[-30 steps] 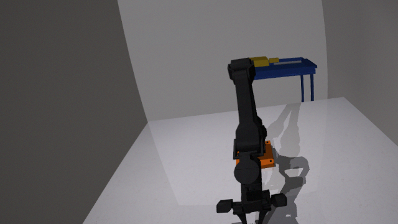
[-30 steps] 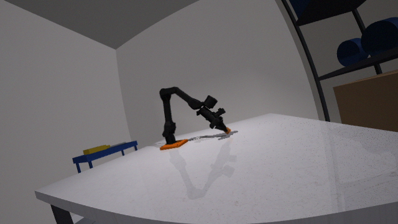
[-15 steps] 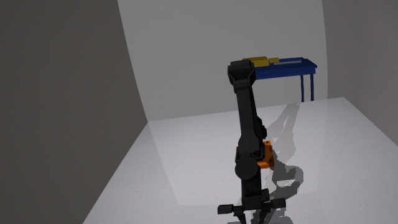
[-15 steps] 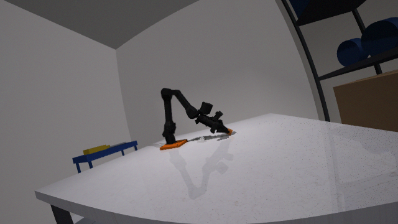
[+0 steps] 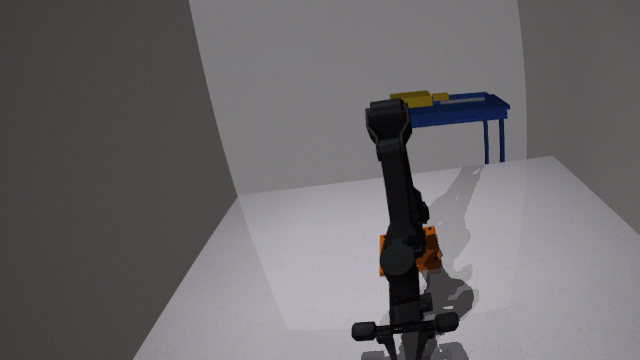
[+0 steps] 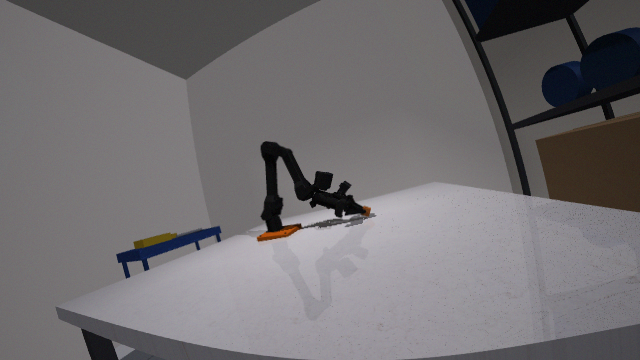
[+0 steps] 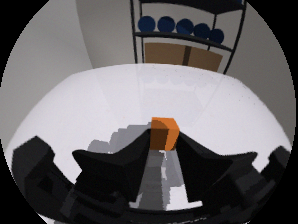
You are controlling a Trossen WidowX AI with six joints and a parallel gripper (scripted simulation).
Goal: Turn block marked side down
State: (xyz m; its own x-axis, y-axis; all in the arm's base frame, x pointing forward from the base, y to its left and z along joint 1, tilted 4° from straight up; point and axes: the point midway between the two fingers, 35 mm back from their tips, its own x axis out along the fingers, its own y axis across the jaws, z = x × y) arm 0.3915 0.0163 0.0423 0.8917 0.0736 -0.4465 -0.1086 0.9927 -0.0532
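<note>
The block is 10 mm below my gripper tip.
</note>
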